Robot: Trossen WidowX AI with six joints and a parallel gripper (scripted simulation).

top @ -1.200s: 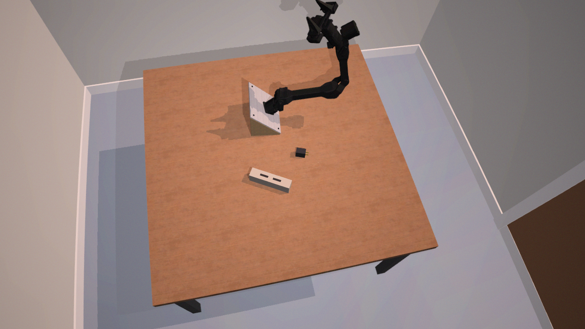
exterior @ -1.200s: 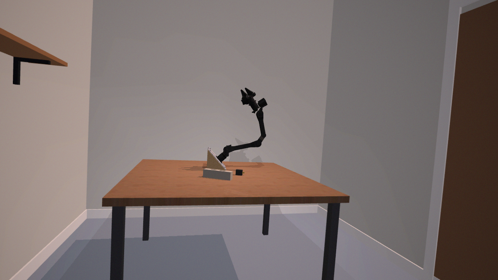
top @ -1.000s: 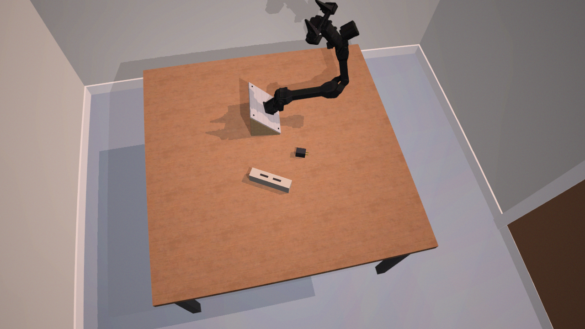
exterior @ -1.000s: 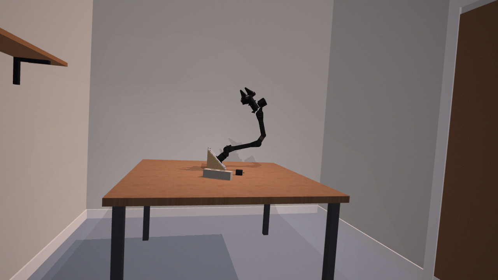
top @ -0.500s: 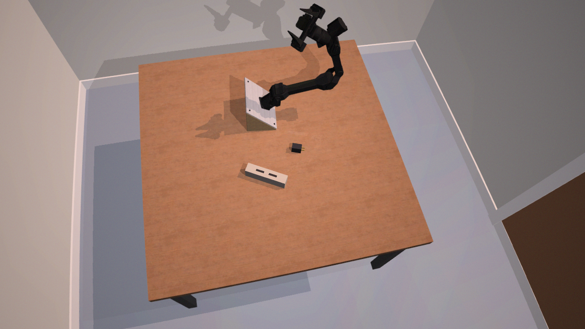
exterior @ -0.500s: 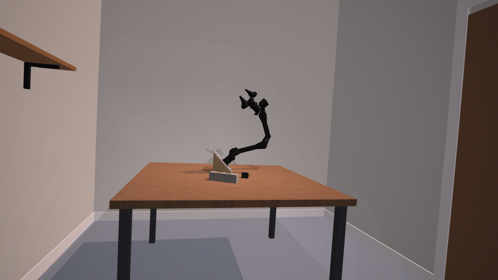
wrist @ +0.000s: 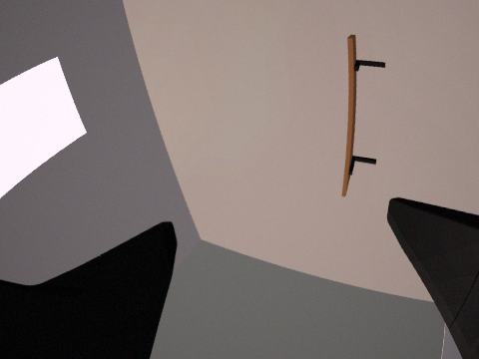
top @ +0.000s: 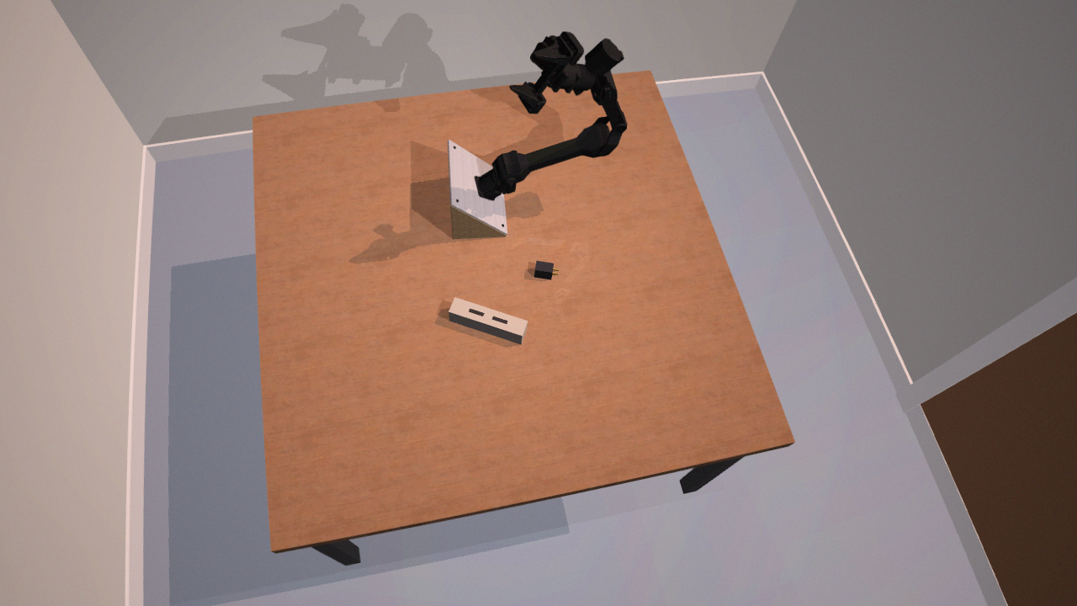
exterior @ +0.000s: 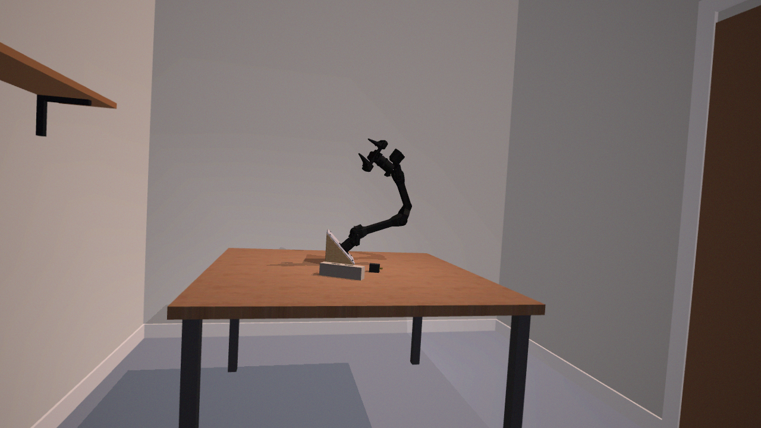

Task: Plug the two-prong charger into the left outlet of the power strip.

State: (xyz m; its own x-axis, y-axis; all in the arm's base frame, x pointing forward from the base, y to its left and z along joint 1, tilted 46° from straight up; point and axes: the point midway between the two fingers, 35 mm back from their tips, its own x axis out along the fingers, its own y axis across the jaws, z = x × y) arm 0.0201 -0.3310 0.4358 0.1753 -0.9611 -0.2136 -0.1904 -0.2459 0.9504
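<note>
The black two-prong charger lies 15 cm ahead of my gripper tip, 7 cm to the left of it and 60 cm below it.
</note>
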